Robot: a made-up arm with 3 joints. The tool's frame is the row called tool.
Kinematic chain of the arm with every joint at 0, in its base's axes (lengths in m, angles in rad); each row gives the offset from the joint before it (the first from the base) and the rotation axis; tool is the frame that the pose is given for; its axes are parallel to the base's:
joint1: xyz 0 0 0.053 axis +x
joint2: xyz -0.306 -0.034 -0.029 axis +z
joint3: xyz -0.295 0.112 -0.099 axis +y
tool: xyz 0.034 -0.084 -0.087
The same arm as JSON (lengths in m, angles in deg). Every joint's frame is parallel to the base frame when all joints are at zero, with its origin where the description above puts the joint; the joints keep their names.
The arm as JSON. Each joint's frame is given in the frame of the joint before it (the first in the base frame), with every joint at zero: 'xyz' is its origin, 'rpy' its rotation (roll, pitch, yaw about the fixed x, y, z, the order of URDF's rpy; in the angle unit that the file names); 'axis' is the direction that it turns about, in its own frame. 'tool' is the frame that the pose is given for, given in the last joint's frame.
{"units": {"length": "m", "angle": "deg"}, "joints": [
  {"name": "joint1", "type": "revolute", "origin": {"xyz": [0.0, 0.0, 0.053], "rpy": [0.0, 0.0, 0.0]}, "axis": [1.0, 0.0, 0.0]},
  {"name": "joint2", "type": "revolute", "origin": {"xyz": [-0.306, -0.034, -0.029], "rpy": [0.0, 0.0, 0.0]}, "axis": [0.0, 0.0, 1.0]},
  {"name": "joint3", "type": "revolute", "origin": {"xyz": [-0.295, 0.112, -0.099], "rpy": [0.0, 0.0, 0.0]}, "axis": [0.0, 1.0, 0.0]}
], "tool": {"origin": {"xyz": [0.034, -0.084, -0.087], "rpy": [0.0, 0.0, 0.0]}}}

